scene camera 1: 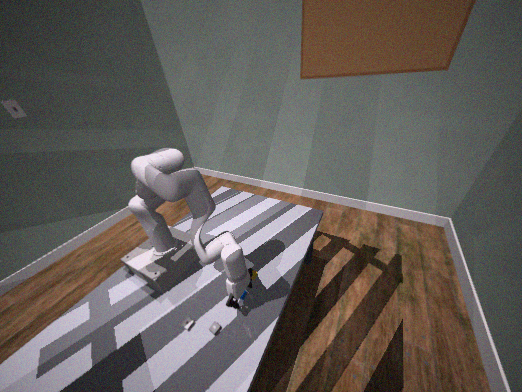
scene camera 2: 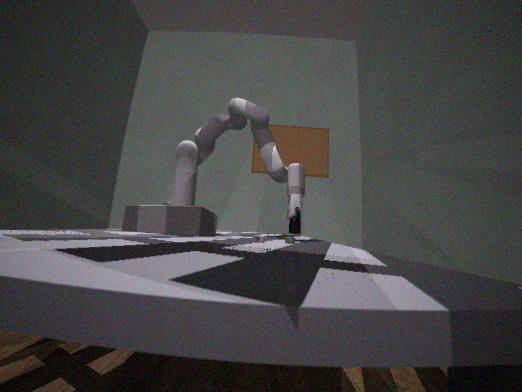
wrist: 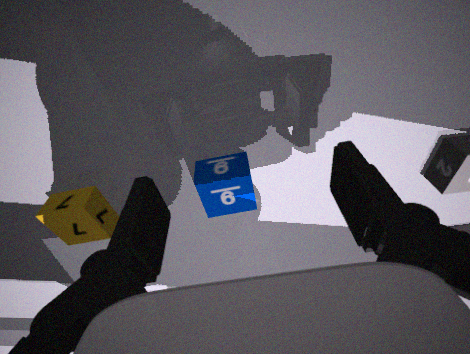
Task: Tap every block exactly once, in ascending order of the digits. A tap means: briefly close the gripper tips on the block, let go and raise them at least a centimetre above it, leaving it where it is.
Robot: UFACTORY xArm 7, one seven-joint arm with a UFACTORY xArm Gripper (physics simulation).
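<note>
My gripper [scene camera 1: 243,295] [scene camera 2: 295,232] [wrist: 244,180] is open and empty, above the table, with its fingers on either side of the blue block in the wrist view. The blue block [scene camera 1: 243,296] [wrist: 225,195] shows an underlined 6, upside down. The yellow block [scene camera 1: 254,275] [wrist: 77,217] shows a 7, upside down, and is partly behind the left finger in the wrist view. The grey block [scene camera 1: 215,328] [wrist: 443,160] shows a 2 at the right edge of the wrist view. The white block [scene camera 1: 188,324] [scene camera 2: 259,239] stands left of the grey one in scene camera 1; its digit is unreadable.
The table [scene camera 1: 320,220] [scene camera 2: 225,320] carries strong striped light and shadow. The arm's base box [scene camera 1: 150,267] [scene camera 2: 170,220] stands on it at the left. The gripper's shadow falls behind the blue block in the wrist view. In scene camera 2 the blocks look tiny and partly overlap.
</note>
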